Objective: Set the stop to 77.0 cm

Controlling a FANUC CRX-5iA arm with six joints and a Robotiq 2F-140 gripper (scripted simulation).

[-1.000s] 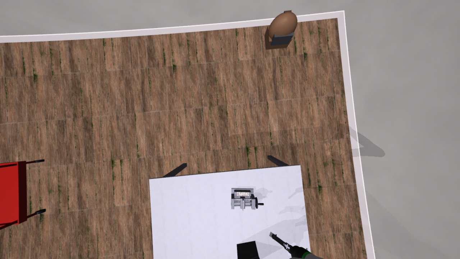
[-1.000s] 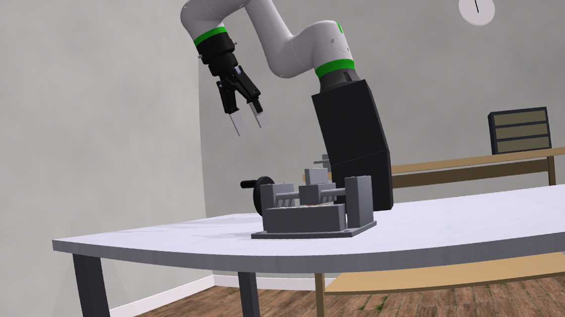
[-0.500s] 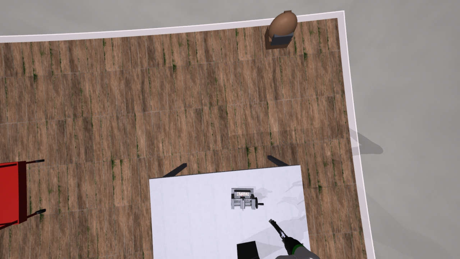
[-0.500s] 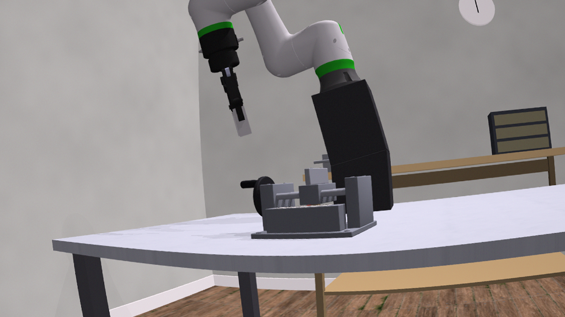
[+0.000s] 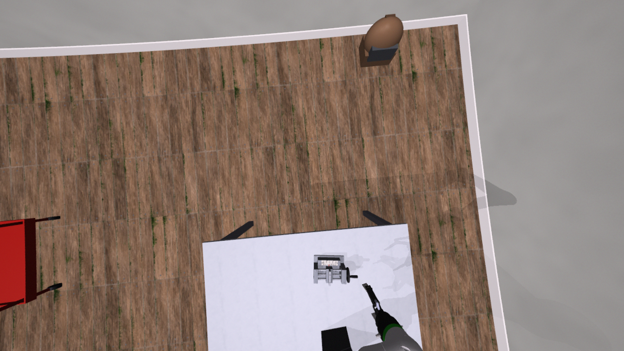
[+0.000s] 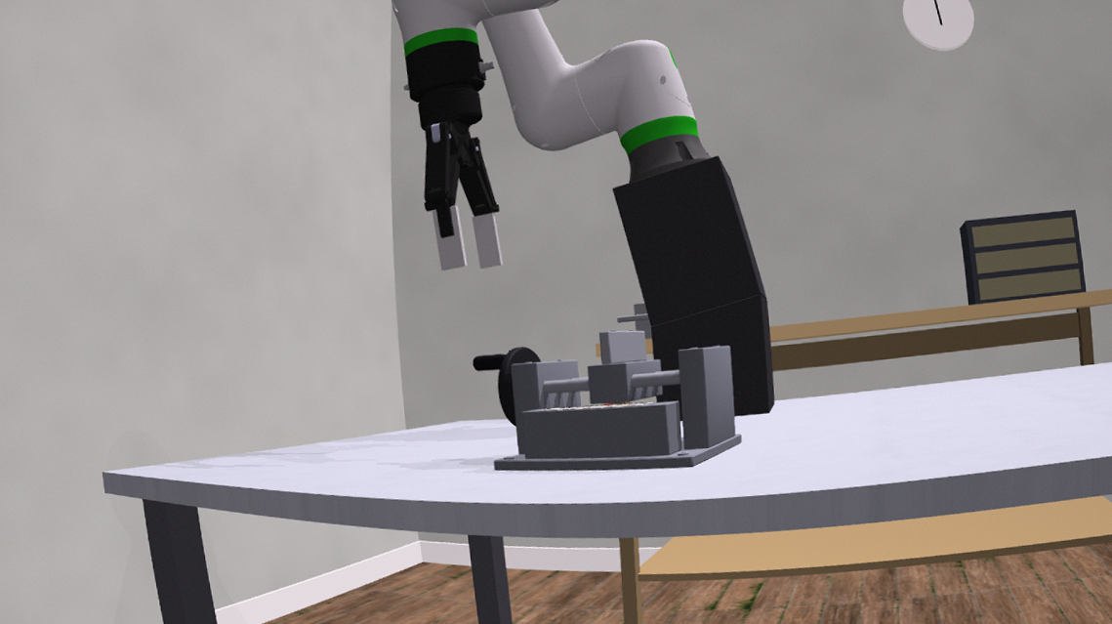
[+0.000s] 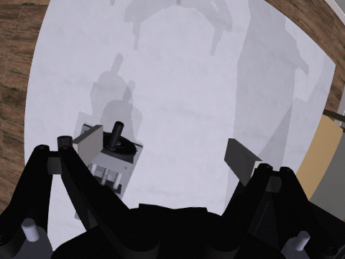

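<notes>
My hand is 5 cm short of the crank handle, 6 cm to the right of it and 12 cm above it. From my hand the other things lie so: handwheel 5 cm ahead, 7 cm to the left, 13 cm below; stop carriage 5 cm ahead, 21 cm to the left, 13 cm below.
</notes>
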